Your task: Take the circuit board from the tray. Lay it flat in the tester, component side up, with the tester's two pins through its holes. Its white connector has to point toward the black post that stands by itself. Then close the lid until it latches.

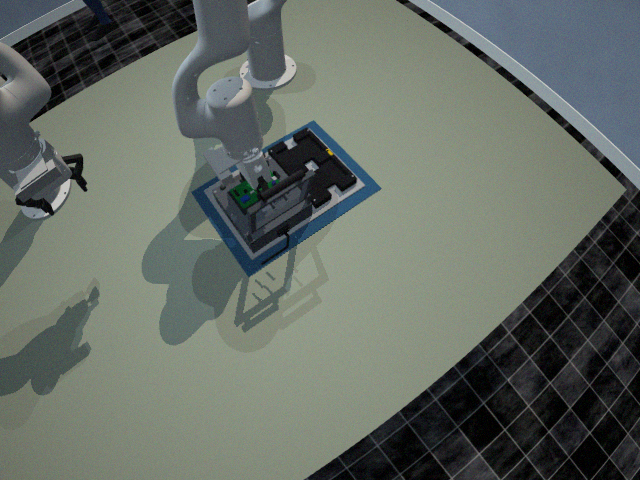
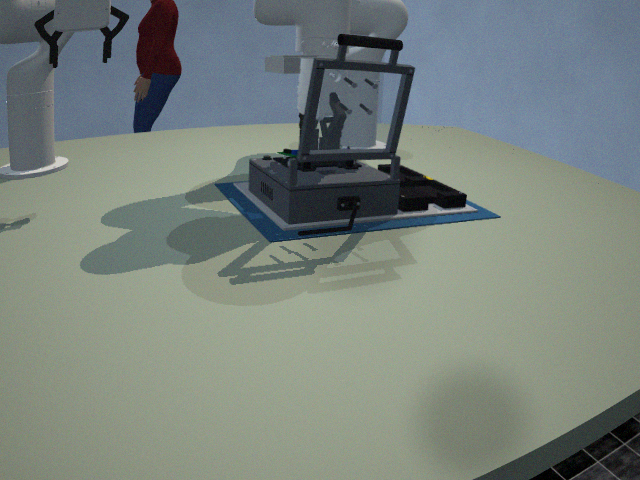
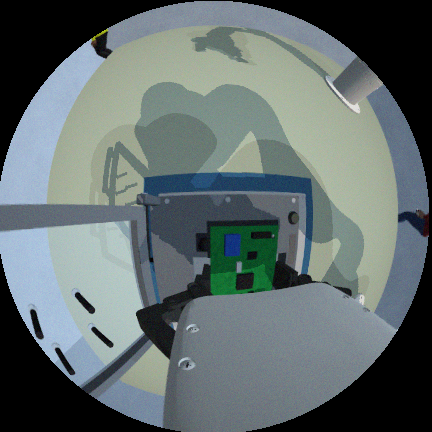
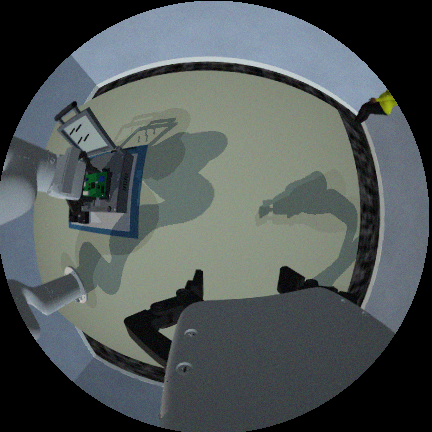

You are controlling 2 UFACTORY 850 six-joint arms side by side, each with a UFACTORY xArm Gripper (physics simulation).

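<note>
My left gripper point(image 1: 262, 186) point(image 3: 242, 275) is shut on the green circuit board point(image 1: 238, 190) point(image 2: 283, 152) point(image 3: 220, 260) point(image 4: 95, 185). The board is component side up, roughly level, and low over the top of the grey tester point(image 1: 258, 241) point(image 2: 315, 204) point(image 3: 172, 220). The tester's two pins are hidden, so I cannot tell whether they pass through the holes. The lid point(image 2: 361, 66) point(image 3: 65, 216) point(image 4: 101, 128) stands open. The black tray point(image 1: 330, 173) point(image 2: 449, 199) lies beside the tester. My right gripper point(image 1: 67, 199) point(image 2: 80, 62) point(image 4: 242, 281) is open and empty, high above the table, away from the tester.
The tester and tray stand on a blue mat point(image 1: 369, 187) point(image 2: 485, 214) point(image 3: 225, 182) point(image 4: 142, 165). A black cable point(image 1: 287, 241) point(image 2: 353, 219) runs from the tester's side onto the mat. A dark round knob point(image 3: 293, 217) stands near a corner of the tester's top.
</note>
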